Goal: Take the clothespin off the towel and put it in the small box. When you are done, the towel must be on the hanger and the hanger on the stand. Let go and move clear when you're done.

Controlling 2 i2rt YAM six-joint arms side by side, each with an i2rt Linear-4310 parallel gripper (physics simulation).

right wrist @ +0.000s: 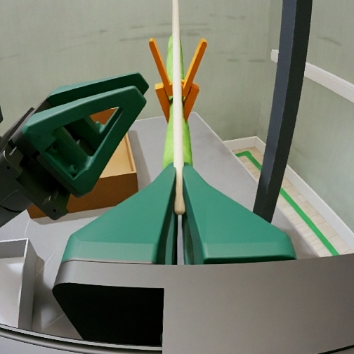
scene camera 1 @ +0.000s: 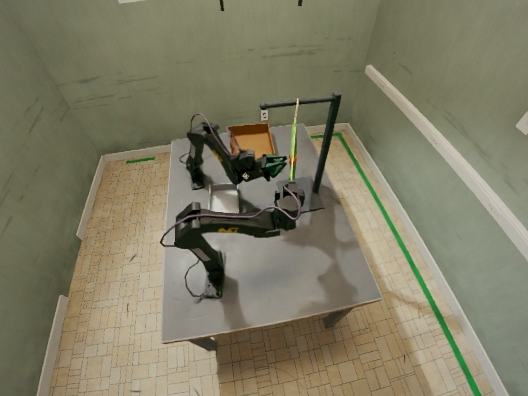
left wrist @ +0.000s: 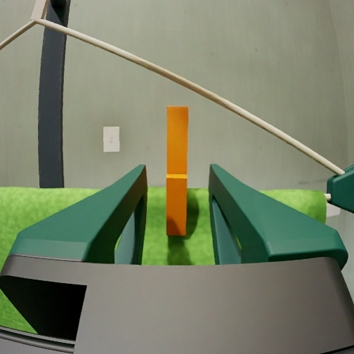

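An orange clothespin (scene camera 1: 293, 159) (left wrist: 177, 142) (right wrist: 192, 91) sits on the green towel (scene camera 1: 293, 140) (left wrist: 295, 200) (right wrist: 170, 145), which hangs on the pale hanger (scene camera 1: 297, 107) (left wrist: 175, 77) (right wrist: 176, 125). The hanger's top meets the crossbar of the dark stand (scene camera 1: 326, 145) (left wrist: 51, 110) (right wrist: 282, 110). My left gripper (scene camera 1: 285, 162) (left wrist: 177, 175) (right wrist: 142, 85) is partly open, its fingertips apart from the clothespin and facing it. My right gripper (left wrist: 328, 191) (right wrist: 178, 174) is shut on the hanger's near corner; its fingertips are hidden in scene camera 1.
A small light grey box (scene camera 1: 225, 200) (right wrist: 12, 290) stands on the grey table (scene camera 1: 280, 280) between the arm bases. A larger brown box (scene camera 1: 252, 137) (right wrist: 117, 185) stands at the far side, behind the left arm. The stand's post rises to the right of the towel.
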